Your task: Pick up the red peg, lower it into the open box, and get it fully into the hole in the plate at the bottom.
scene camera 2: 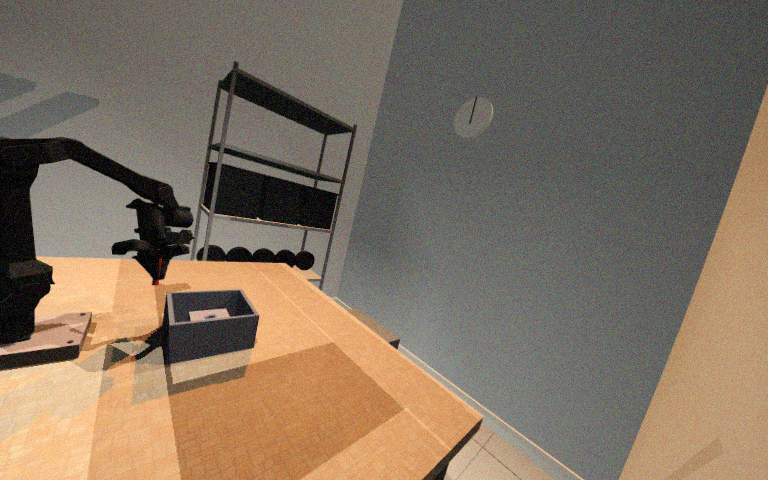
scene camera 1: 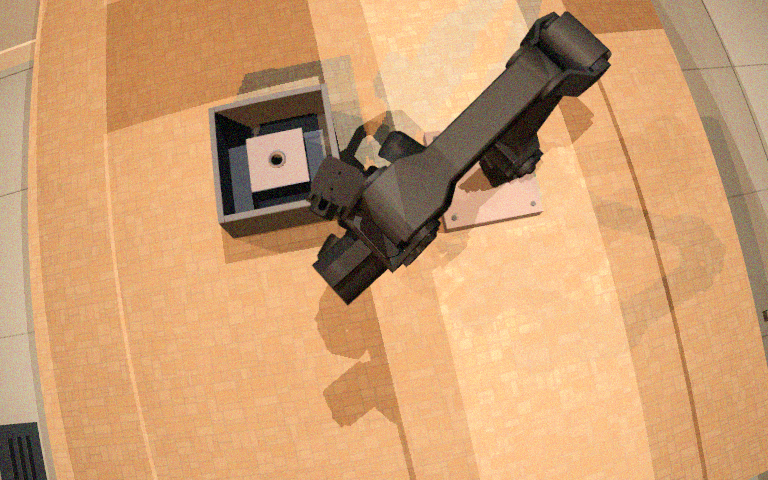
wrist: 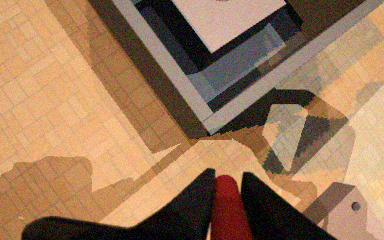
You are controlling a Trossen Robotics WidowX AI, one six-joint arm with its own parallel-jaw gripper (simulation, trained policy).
Labels:
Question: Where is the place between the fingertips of my gripper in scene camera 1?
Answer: At 360, 198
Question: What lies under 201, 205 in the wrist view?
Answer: My gripper.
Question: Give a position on a grey box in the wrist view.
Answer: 201, 103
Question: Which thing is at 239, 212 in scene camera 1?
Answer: A grey box.

